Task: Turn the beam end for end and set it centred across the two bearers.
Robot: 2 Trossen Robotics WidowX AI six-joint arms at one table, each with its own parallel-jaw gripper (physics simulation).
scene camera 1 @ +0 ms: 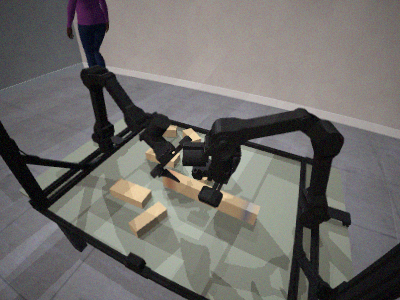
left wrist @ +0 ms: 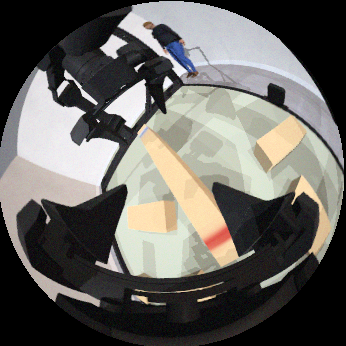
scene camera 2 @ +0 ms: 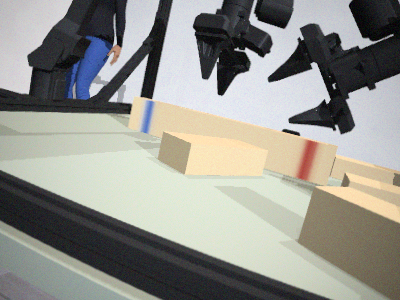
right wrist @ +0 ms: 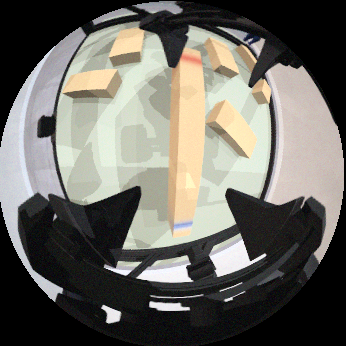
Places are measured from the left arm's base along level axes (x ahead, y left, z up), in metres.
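Pixels of known places: left gripper, between the fingertips: (scene camera 1: 188, 173) (left wrist: 169, 187) (scene camera 2: 278, 101) (right wrist: 206, 70); right gripper, between the fingertips: (scene camera 1: 219, 190) (left wrist: 145, 127) (scene camera 2: 213, 87) (right wrist: 185, 191); left arm's base, origin of its link: (scene camera 1: 106, 148); right arm's base, origin of its link: (scene camera 1: 308, 221) (left wrist: 130, 134) (scene camera 2: 45, 99) (right wrist: 192, 249).
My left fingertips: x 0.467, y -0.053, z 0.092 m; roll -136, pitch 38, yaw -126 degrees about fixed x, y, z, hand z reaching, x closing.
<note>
Ahead of a thing's pixels: the offset from my left fingertips to its top centre. "spot": to the spot under its first point.
The long pale wooden beam @(dx +0.080, dy +0.000, dz -0.048 m) (scene camera 1: 234, 206) (scene camera 2: 225, 129) (left wrist: 187, 192) (right wrist: 187, 125) lies on the table, red band at its left end and blue at its right in scene camera 1. Loose wooden blocks lie on both sides; I cannot tell which two are the bearers. Two blocks @(spot: dx -0.142, dy -0.105, dz -0.073 m) (right wrist: 127, 46) @(dx -0.060, dy -0.178, dz -0.067 m) (right wrist: 93, 83) lie left of the beam in the right wrist view. My left gripper (scene camera 2: 279, 100) (left wrist: 169, 187) is open and empty above the red end. My right gripper (scene camera 2: 213, 86) (right wrist: 185, 191) is open and empty above the beam, towards the blue end; its fingers are partly hidden in scene camera 1.
On the beam's other side lie a near block @(dx +0.049, dy +0.134, dz -0.073 m) (scene camera 2: 227, 157) (left wrist: 147, 216) (right wrist: 235, 129), a block (scene camera 2: 360, 222) (right wrist: 221, 57) near the red end, and smaller-looking ones @(dx -0.304, dy +0.308, dz -0.067 m) (scene camera 1: 172, 131) @(dx -0.139, dy +0.315, dz -0.064 m) (scene camera 1: 191, 135) towards the back. A dark frame edges the table. A person stands beyond it.
</note>
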